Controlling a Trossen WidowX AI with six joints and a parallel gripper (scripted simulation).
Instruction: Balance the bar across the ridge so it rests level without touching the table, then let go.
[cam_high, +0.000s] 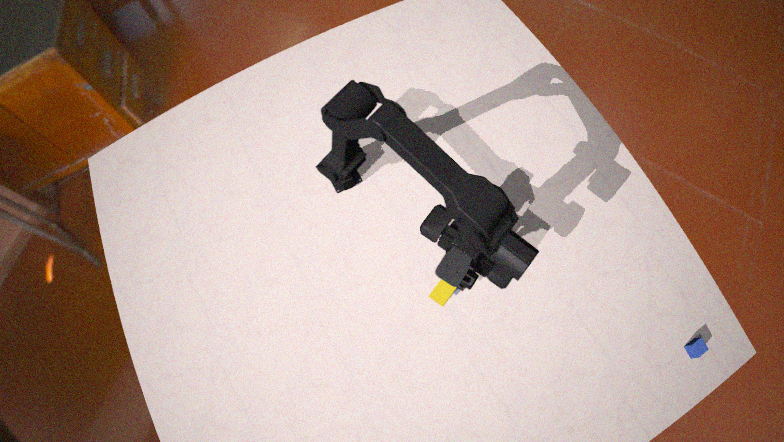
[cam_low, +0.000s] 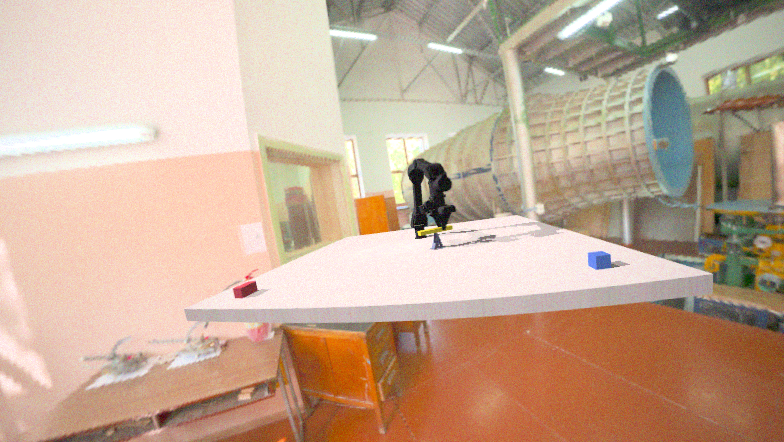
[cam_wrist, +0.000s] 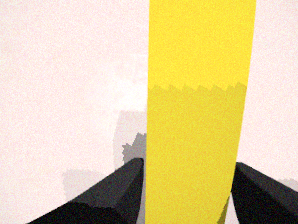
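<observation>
The yellow bar lies 1 cm ahead of my gripper tip and 3 cm to the right of it. The rest, counted from my gripper tip: blue cube 43 cm ahead, 37 cm to the left, 6 cm below; then red block 43 cm ahead, 63 cm to the right, 6 cm below.
</observation>
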